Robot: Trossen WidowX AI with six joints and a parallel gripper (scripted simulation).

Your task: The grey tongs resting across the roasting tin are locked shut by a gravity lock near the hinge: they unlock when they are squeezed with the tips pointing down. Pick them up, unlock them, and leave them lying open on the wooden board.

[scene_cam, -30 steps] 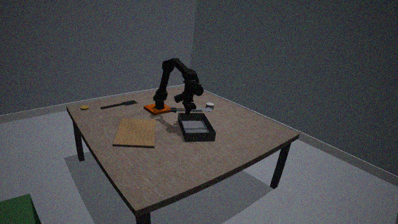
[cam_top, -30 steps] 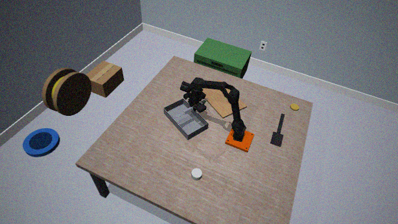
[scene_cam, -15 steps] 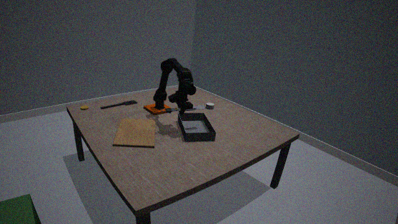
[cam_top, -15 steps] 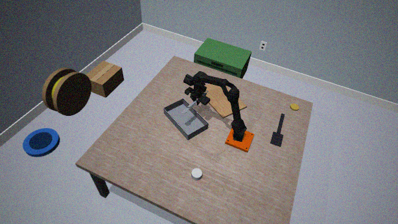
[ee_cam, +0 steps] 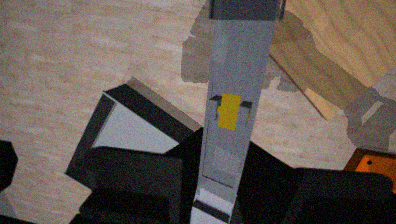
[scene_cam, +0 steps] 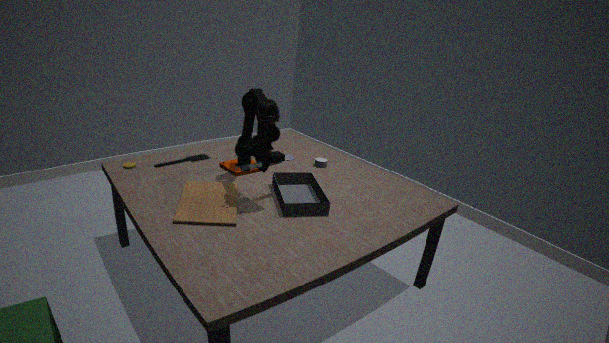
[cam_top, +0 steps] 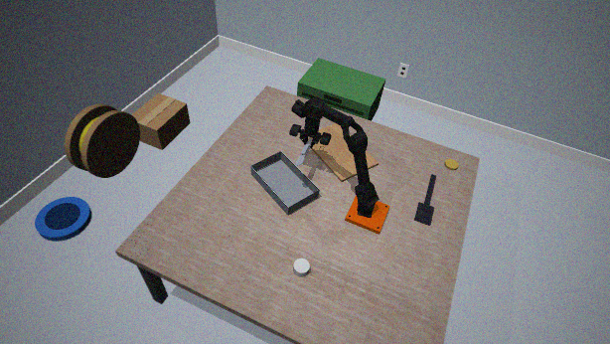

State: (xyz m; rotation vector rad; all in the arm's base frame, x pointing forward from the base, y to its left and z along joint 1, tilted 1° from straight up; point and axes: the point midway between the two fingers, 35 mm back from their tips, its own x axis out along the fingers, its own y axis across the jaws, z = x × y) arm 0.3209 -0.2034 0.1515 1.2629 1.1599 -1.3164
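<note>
My gripper tip is 140 mm past the wooden board, 160 mm to the left of it and 130 mm above it. Also, from my gripper tip: yellow lock piece 30 mm to the right, 40 mm above; roasting tin 80 mm ahead, 150 mm to the left, 110 mm below; white puck 100 mm behind, 560 mm to the left, 120 mm below.
</note>
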